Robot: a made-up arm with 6 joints.
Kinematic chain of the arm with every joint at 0, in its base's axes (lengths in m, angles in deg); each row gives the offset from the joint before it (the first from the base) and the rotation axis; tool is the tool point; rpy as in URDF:
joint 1: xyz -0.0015 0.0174 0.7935 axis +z
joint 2: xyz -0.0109 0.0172 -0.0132 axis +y
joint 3: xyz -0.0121 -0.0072 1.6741 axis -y
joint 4: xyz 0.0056 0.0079 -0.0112 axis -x
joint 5: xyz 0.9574 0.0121 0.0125 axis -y
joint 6: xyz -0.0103 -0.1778 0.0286 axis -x
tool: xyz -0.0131 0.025 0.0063 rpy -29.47 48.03 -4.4
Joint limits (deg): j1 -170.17..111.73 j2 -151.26..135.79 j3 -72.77..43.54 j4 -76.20..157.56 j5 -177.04..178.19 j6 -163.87..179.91
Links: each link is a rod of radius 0.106 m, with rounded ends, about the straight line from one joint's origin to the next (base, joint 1, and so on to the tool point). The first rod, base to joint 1, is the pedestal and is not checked.
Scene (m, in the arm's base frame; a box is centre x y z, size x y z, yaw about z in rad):
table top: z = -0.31
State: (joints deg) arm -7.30 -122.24 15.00 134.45 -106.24 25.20
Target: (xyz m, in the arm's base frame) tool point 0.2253 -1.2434 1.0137
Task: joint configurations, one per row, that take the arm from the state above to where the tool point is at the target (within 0.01 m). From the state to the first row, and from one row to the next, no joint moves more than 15 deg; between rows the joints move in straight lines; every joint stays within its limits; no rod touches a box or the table.
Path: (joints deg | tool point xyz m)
1: 6.89 -121.40 7.65 134.31 -106.38 25.07 | -2.1153 -0.1008 0.6246
2: 21.08 -120.56 0.31 134.16 -106.51 24.94 | -1.9310 -0.5807 0.7347
3: 35.27 -119.72 -7.04 134.02 -106.65 24.81 | -1.6362 -0.9726 0.8285
4: 49.46 -118.88 -14.38 133.87 -106.78 24.69 | -1.2664 -1.2533 0.9045
5: 63.65 -118.04 -21.73 133.73 -106.92 24.56 | -0.8604 -1.4123 0.9616
6: 77.83 -117.20 -29.07 133.58 -107.05 24.43 | -0.4565 -1.4529 0.9989
7: 92.02 -116.36 -36.42 133.44 -107.19 24.30 | -0.0865 -1.3891 1.0163
8: 106.21 -115.52 -43.76 133.29 -107.32 24.17 | 0.2252 -1.2434 1.0138

